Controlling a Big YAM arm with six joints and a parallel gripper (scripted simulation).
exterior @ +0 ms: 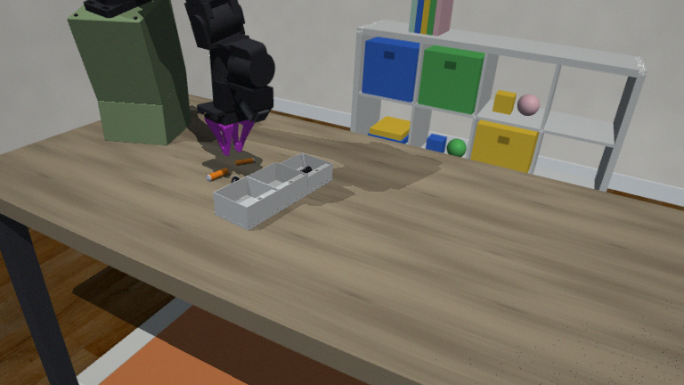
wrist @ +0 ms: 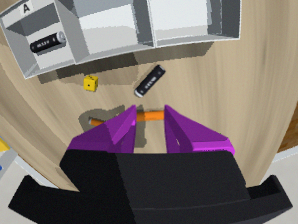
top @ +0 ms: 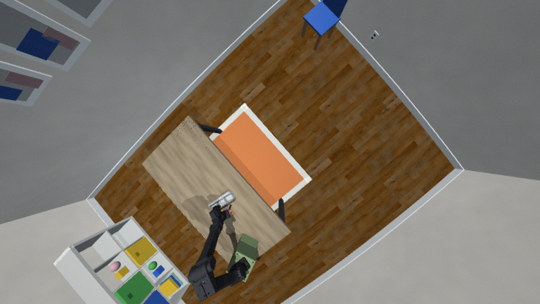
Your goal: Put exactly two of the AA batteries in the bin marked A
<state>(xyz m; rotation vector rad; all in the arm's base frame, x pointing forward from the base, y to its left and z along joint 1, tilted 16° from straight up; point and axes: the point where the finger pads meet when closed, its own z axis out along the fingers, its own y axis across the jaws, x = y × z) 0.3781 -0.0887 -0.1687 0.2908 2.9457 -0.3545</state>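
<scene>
The orange AA battery lies 60 mm behind my hand, 10 mm to the left of it and 80 mm below it. The rest, counted from my hand: yellow cube (20 mm ahead, 80 mm to the left, 80 mm below); then grey three-compartment bin (90 mm ahead, 20 mm to the left, 60 mm below); then orange battery (60 mm behind, 100 mm to the left, 80 mm below).
</scene>
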